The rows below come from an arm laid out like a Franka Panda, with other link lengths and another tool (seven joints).
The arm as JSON. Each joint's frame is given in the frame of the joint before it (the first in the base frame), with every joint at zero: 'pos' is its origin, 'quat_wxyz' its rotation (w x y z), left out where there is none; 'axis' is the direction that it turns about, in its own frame. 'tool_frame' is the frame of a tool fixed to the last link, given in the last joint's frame.
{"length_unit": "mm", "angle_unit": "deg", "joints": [
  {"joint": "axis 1", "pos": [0.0, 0.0, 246.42], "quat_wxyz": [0.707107, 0.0, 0.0, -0.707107], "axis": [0.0, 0.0, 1.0]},
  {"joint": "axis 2", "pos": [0.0, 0.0, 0.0], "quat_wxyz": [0.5, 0.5, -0.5, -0.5], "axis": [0.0, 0.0, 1.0]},
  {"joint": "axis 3", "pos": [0.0, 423.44, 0.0], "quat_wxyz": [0.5, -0.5, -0.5, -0.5], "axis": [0.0, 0.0, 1.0]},
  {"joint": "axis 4", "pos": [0.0, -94.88, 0.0], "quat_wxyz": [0.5, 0.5, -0.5, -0.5], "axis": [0.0, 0.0, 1.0]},
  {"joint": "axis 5", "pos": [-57.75, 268.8, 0.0], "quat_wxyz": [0.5, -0.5, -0.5, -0.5], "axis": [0.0, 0.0, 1.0]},
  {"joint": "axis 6", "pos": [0.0, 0.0, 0.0], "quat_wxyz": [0.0, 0.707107, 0.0, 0.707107], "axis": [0.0, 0.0, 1.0]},
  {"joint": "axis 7", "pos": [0.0, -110.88, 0.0], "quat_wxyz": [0.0, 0.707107, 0.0, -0.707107], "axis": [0.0, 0.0, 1.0]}
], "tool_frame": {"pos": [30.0, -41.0, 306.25], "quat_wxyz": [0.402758, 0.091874, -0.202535, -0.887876]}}
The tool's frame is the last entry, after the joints.
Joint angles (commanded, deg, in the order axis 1, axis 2, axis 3, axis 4, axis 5, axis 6, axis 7), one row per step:
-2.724, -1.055, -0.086, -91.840, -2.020, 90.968, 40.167
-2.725, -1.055, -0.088, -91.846, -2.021, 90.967, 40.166
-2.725, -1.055, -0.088, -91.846, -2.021, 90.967, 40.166
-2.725, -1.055, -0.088, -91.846, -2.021, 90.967, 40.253
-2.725, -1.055, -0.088, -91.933, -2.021, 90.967, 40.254
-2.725, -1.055, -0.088, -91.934, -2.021, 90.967, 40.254
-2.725, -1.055, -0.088, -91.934, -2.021, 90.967, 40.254
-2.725, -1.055, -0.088, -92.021, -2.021, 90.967, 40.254
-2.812, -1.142, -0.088, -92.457, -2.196, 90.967, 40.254
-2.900, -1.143, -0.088, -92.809, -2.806, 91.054, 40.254
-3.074, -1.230, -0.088, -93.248, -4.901, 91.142, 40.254
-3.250, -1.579, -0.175, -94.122, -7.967, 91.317, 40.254
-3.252, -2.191, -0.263, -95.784, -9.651, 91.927, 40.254
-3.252, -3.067, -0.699, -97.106, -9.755, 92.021, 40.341
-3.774, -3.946, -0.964, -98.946, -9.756, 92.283, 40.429
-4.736, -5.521, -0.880, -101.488, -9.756, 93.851, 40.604
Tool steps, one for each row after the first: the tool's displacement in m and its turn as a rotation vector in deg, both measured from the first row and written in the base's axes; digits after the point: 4 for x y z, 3 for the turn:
0.0000, 0.0000, 0.0000, -0.001, 0.007, -0.002
0.0000, 0.0000, 0.0000, -0.001, 0.007, -0.002
0.0000, 0.0000, 0.0000, 0.000, 0.004, -0.089
-0.0003, 0.0000, -0.0006, 0.004, 0.091, -0.090
-0.0003, 0.0000, -0.0006, 0.004, 0.092, -0.090
-0.0003, 0.0000, -0.0006, 0.004, 0.092, -0.090
-0.0007, 0.0000, -0.0012, 0.008, 0.179, -0.090
-0.0030, -0.0015, -0.0034, -0.149, 0.536, -0.174
-0.0042, -0.0054, -0.0059, -0.745, 0.830, -0.244
-0.0066, -0.0179, -0.0089, -2.821, 1.202, -0.358
-0.0117, -0.0361, -0.0122, -5.856, 1.722, -0.498
-0.0185, -0.0453, -0.0171, -7.501, 2.258, -0.401
-0.0268, -0.0486, -0.0186, -7.549, 2.633, -0.877
-0.0370, -0.0537, -0.0232, -7.455, 3.371, -1.656
-0.0455, -0.0588, -0.0253, -7.441, 2.814, -2.480

